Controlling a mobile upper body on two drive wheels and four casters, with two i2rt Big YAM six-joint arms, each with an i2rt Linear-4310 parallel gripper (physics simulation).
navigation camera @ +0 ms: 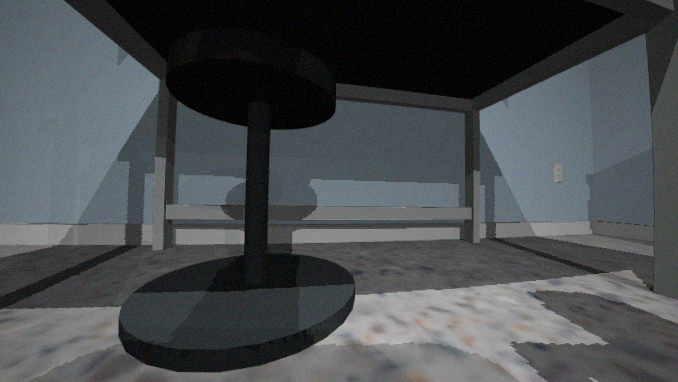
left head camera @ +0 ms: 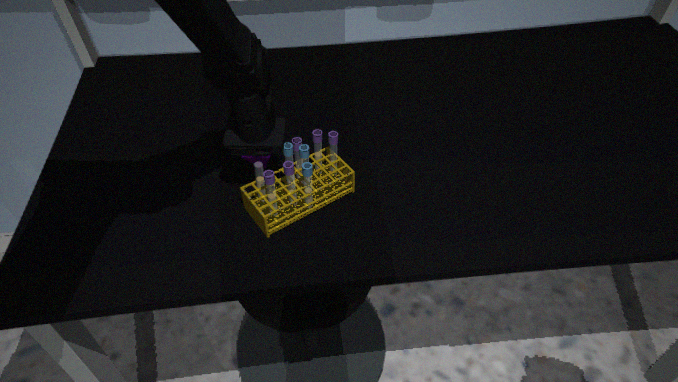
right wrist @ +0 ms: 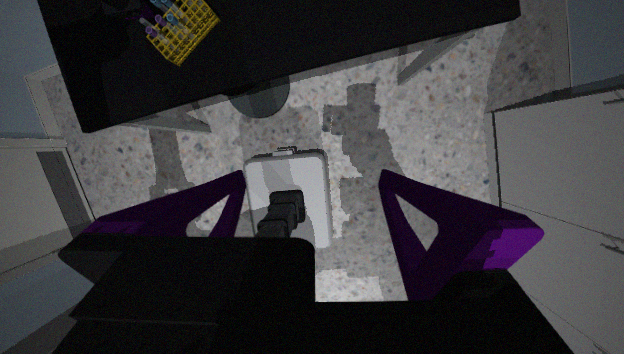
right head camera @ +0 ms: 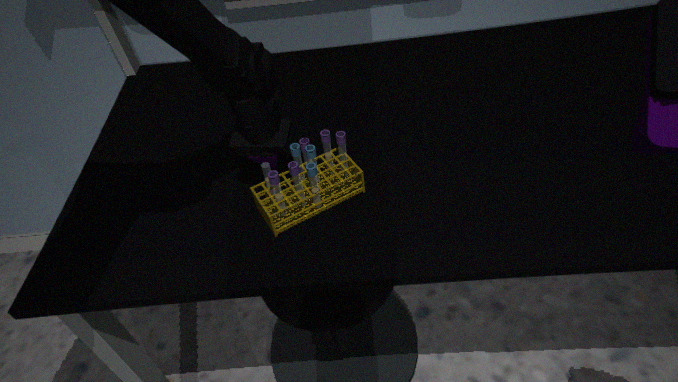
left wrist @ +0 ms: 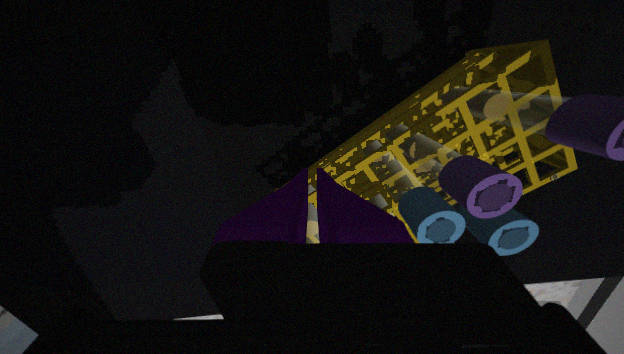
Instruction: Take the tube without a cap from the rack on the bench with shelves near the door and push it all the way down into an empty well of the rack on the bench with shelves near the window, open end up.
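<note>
A yellow rack (left head camera: 354, 181) (right head camera: 363, 181) (left wrist: 563, 171) (right wrist: 198, 42) stands on a black bench top; which of the two benches this is cannot be told. The tube without a cap (left head camera: 258, 170) (right head camera: 266, 171) (right wrist: 145, 23) stands in the rack's far row, near its left end in the head views. My left gripper (left head camera: 256, 160) (right head camera: 262, 161) (left wrist: 312, 176) is shut, low beside the rack, just behind this tube in the head views. Part of a pale tube (left wrist: 312, 226) shows through the narrow gap between its fingertips. My right gripper (right wrist: 312, 177) is wide open and empty, away from the rack.
Several purple-capped tubes (left head camera: 288, 168) (right head camera: 293, 169) (left wrist: 481, 187) and blue-capped tubes (left head camera: 307, 169) (right head camera: 311, 169) (left wrist: 432, 215) stand in the same rack, close to the left gripper. A round stool (navigation camera: 257, 195) stands at the bench's front edge. Cabinets (right wrist: 560, 165) stand at the right in the right wrist view.
</note>
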